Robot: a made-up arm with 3 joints. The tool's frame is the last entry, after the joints.
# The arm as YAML. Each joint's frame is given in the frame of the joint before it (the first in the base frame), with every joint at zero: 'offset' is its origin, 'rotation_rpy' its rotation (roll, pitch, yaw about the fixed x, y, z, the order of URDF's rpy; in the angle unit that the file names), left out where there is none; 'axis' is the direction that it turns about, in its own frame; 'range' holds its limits. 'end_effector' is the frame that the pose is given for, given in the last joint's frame.
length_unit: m
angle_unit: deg
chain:
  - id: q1
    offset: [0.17, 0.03, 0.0]
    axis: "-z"
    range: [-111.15, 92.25]
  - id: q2
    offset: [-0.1, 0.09, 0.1]
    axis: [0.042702, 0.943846, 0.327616]
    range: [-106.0, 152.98]
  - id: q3
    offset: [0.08, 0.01, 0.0]
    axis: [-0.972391, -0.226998, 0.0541]
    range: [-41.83, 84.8]
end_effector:
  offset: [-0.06, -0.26, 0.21]
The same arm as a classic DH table. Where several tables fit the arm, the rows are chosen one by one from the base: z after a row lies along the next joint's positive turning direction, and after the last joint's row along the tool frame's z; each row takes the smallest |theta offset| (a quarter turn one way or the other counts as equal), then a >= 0, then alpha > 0; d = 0 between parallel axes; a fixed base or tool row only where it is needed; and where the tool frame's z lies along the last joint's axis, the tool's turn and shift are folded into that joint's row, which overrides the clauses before.
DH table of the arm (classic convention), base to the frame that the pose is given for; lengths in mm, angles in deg. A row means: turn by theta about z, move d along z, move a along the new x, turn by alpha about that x. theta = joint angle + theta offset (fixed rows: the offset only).
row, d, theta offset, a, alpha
base (fixed), 0, 10.01, 172.6, 180
q1, -70.4, 12.6, -104, 109.12
q2, 83.8, -81.72, 7, 103.77
q3, 36.1, -69.45, 239.6, -86.9
tool (fixed), 203.6, 76.86, 0, 0
Joint limits (deg, base to tool): -111.15..92.25 -106..152.98 -41.83..84.8

